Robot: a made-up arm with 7 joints. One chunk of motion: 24 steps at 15 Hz.
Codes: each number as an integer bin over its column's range. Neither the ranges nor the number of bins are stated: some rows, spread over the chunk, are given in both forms.
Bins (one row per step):
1: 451 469 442 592 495 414 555
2: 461 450 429 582 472 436 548
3: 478 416 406 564 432 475 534
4: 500 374 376 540 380 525 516
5: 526 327 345 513 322 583 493
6: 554 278 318 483 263 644 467
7: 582 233 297 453 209 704 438
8: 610 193 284 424 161 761 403
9: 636 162 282 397 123 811 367
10: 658 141 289 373 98 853 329
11: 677 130 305 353 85 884 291
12: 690 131 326 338 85 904 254
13: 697 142 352 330 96 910 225
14: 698 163 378 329 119 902 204
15: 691 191 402 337 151 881 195
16: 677 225 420 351 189 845 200
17: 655 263 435 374 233 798 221
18: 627 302 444 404 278 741 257
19: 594 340 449 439 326 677 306
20: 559 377 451 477 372 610 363
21: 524 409 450 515 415 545 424
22: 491 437 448 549 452 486 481
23: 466 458 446 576 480 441 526
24: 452 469 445 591 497 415 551
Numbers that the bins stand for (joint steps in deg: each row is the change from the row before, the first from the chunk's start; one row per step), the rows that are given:
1: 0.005 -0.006 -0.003 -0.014 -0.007 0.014 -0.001
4: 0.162 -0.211 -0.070 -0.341 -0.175 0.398 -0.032
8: 0.514 -0.603 -0.163 -1.069 -0.495 1.216 -0.121
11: 0.729 -0.739 -0.142 -1.514 -0.606 1.642 -0.210
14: 0.796 -0.668 -0.068 -1.665 -0.556 1.704 -0.279
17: 0.658 -0.451 -0.010 -1.383 -0.389 1.344 -0.265
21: 0.238 -0.136 0.005 -0.498 -0.123 0.468 -0.105
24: 0.008 -0.006 0.000 -0.021 -0.004 0.017 -0.004
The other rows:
2: 0.037 -0.047 -0.016 -0.077 -0.040 0.090 -0.007
3: 0.091 -0.121 -0.040 -0.190 -0.099 0.225 -0.018
5: 0.245 -0.313 -0.101 -0.510 -0.259 0.599 -0.050
6: 0.335 -0.419 -0.128 -0.699 -0.346 0.810 -0.071
7: 0.424 -0.516 -0.150 -0.887 -0.425 1.018 -0.094
9: 0.597 -0.670 -0.165 -1.238 -0.550 1.389 -0.150
10: 0.668 -0.715 -0.158 -1.389 -0.587 1.534 -0.180
12: 0.770 -0.737 -0.120 -1.609 -0.606 1.711 -0.239
13: 0.793 -0.713 -0.094 -1.659 -0.590 1.732 -0.262
15: 0.773 -0.607 -0.044 -1.615 -0.509 1.631 -0.286
16: 0.729 -0.534 -0.025 -1.527 -0.454 1.507 -0.282
18: 0.568 -0.367 -0.001 -1.194 -0.324 1.146 -0.237
19: 0.463 -0.285 0.004 -0.975 -0.254 0.925 -0.198
20: 0.351 -0.205 0.006 -0.736 -0.186 0.693 -0.153
22: 0.133 -0.075 0.003 -0.284 -0.069 0.263 -0.060
23: 0.053 -0.030 0.001 -0.115 -0.028 0.107 -0.024

